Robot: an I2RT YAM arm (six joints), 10 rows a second.
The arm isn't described. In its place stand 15 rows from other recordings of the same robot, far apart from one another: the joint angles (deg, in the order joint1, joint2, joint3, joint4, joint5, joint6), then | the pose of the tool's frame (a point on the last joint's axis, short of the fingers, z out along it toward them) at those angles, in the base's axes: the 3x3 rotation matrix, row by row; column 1 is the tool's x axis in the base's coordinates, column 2 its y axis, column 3 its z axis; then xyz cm.
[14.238 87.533 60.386 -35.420 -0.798 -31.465] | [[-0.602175 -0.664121 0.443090], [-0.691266 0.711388 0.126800], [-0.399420 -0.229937 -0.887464]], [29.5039 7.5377 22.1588]
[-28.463 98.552 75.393 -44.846 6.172 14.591] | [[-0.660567 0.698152 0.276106], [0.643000 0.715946 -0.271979], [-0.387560 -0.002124 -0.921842]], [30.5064 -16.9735 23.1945]
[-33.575 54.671 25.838 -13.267 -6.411 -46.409] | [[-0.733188 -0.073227 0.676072], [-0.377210 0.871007 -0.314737], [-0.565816 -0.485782 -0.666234]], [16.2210 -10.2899 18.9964]
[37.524 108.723 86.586 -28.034 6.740 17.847] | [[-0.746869 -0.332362 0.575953], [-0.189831 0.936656 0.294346], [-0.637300 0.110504 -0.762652]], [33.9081 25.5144 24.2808]
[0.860 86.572 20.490 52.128 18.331 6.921] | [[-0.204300 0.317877 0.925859], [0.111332 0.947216 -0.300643], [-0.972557 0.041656 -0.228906]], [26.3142 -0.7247 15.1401]
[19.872 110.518 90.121 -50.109 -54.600 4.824] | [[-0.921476 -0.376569 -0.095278], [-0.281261 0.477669 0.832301], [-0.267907 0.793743 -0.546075]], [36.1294 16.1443 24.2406]
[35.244 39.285 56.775 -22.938 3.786 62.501] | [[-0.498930 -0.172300 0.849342], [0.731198 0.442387 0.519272], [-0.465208 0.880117 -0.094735]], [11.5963 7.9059 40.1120]
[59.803 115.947 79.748 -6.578 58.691 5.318] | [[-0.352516 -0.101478 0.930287], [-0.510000 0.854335 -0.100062], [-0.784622 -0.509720 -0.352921]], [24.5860 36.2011 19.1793]
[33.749 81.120 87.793 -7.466 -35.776 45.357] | [[-0.674603 -0.650074 0.349734], [0.243501 0.251292 0.936782], [-0.696863 0.717116 -0.011229]], [25.3252 19.4242 46.0976]
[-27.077 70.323 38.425 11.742 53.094 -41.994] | [[-0.858085 0.494627 0.137963], [-0.012555 0.248379 -0.968582], [-0.513354 -0.832858 -0.206920]], [21.8856 -14.3854 25.0700]
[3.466 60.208 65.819 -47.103 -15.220 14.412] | [[-0.703866 -0.082014 0.705582], [0.197972 0.931305 0.305742], [-0.682187 0.354887 -0.639278]], [20.7004 2.1901 35.4493]
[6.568 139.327 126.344 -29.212 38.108 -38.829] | [[-0.748164 -0.134630 0.649712], [-0.582754 0.601520 -0.546416], [-0.317251 -0.787431 -0.528492]], [54.6937 4.0858 22.0468]
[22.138 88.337 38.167 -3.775 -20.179 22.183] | [[-0.897977 -0.218926 0.381717], [0.017272 0.849253 0.527703], [-0.439703 0.480458 -0.758829]], [25.3397 11.6348 14.0835]
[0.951 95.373 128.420 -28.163 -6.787 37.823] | [[-0.015061 -0.158219 0.987289], [0.608761 0.781855 0.134584], [-0.793211 0.603050 0.084542]], [32.6203 0.9623 56.9549]
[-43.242 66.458 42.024 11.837 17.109 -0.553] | [[-0.167204 0.862340 0.477926], [0.144583 0.500956 -0.853311], [-0.975263 -0.073577 -0.208441]], [18.7946 -19.1129 28.5252]
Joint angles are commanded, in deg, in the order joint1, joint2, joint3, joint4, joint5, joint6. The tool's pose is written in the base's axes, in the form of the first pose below.
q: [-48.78 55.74 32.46 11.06 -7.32 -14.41]
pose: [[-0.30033 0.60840 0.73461], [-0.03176 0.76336 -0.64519], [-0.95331 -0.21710 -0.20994]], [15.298 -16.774 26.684]
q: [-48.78 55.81 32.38 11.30 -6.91 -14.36]
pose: [[-0.30011 0.61396 0.73006], [-0.03107 0.75864 -0.65077], [-0.95340 -0.21799 -0.20860]], [15.294 -16.808 26.653]
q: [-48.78 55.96 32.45 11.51 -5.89 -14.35]
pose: [[-0.30178 0.62683 0.71834], [-0.02966 0.74693 -0.66424], [-0.95292 -0.22176 -0.20681]], [15.288 -16.897 26.680]
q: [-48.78 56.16 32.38 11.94 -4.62 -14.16]
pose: [[-0.30180 0.64352 0.70342], [-0.02554 0.73210 -0.68071], [-0.95303 -0.22340 -0.20451]], [15.275 -17.001 26.643]
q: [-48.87 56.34 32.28 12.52 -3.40 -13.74]
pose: [[-0.29733 0.66199 0.68801], [-0.01998 0.71613 -0.69768], [-0.95457 -0.22119 -0.19970]], [15.233 -17.123 26.623]
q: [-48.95 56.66 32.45 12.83 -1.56 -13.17]
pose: [[-0.29394 0.68744 0.66410], [-0.00927 0.69271 -0.72116], [-0.95578 -0.21813 -0.19724]], [15.203 -17.311 26.668]
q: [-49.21 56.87 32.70 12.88 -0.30 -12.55]
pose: [[-0.28862 0.70794 0.64460], [0.00188 0.67367 -0.73903], [-0.95744 -0.21209 -0.19577]], [15.123 -17.498 26.755]
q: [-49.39 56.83 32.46 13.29 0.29 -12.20]
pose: [[-0.28338 0.71873 0.63492], [0.00585 0.66334 -0.74829], [-0.95899 -0.20834 -0.19218]], [15.025 -17.551 26.698]
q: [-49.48 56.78 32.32 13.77 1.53 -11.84]
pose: [[-0.27737 0.73570 0.61791], [0.00884 0.64508 -0.76407], [-0.96072 -0.20647 -0.18543]], [14.930 -17.615 26.720]
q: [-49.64 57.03 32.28 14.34 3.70 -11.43]
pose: [[-0.27353 0.76242 0.58643], [0.01647 0.61330 -0.78968], [-0.96172 -0.20634 -0.18031]], [14.827 -17.802 26.711]
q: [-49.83 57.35 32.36 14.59 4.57 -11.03]
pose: [[-0.26970 0.77497 0.57156], [0.02383 0.59874 -0.80059], [-0.96265 -0.20230 -0.17995]], [14.792 -17.962 26.690]
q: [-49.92 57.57 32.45 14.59 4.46 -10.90]
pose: [[-0.26910 0.77515 0.57160], [0.02699 0.59932 -0.80005], [-0.96273 -0.19987 -0.18220]], [14.814 -18.035 26.664]
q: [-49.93 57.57 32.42 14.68 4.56 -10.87]
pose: [[-0.26823 0.77651 0.57016], [0.02684 0.59764 -0.80131], [-0.96298 -0.19963 -0.18115]], [14.805 -18.040 26.662]
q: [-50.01 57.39 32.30 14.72 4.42 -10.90]
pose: [[-0.26725 0.77606 0.57123], [0.02524 0.59823 -0.80093], [-0.96330 -0.19963 -0.17947]], [14.748 -18.009 26.662]
